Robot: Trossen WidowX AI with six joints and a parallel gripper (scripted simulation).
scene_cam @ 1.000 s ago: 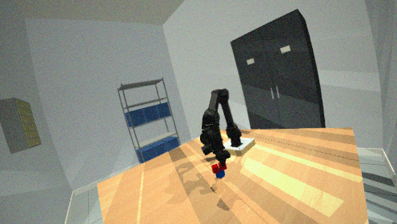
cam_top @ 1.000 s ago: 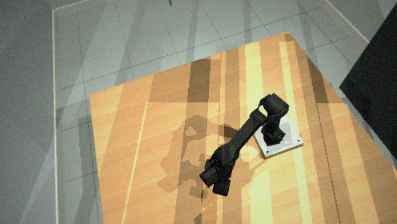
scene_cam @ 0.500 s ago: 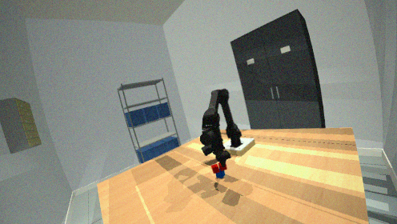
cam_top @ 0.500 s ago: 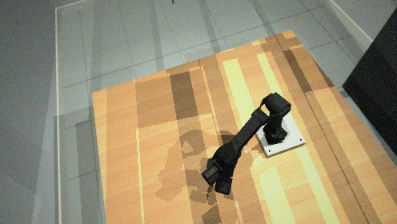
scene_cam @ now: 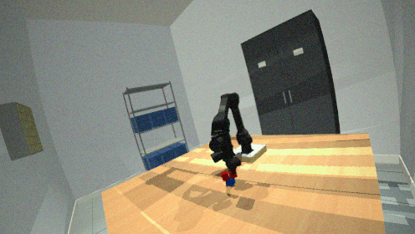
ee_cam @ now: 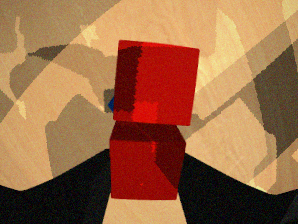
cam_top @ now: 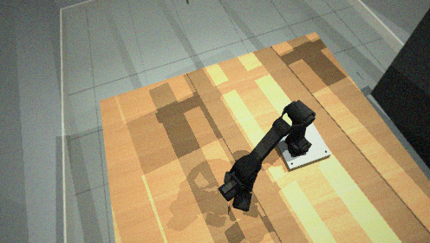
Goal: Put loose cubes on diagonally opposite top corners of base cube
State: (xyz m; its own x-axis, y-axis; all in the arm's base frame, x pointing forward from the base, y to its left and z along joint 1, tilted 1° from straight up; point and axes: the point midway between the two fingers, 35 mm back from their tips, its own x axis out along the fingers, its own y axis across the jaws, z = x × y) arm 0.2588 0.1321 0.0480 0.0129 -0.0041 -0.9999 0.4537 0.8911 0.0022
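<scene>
My gripper tip is now 20 mm short of the blue cube, 10 mm to the left of it and 40 mm above it.
</scene>
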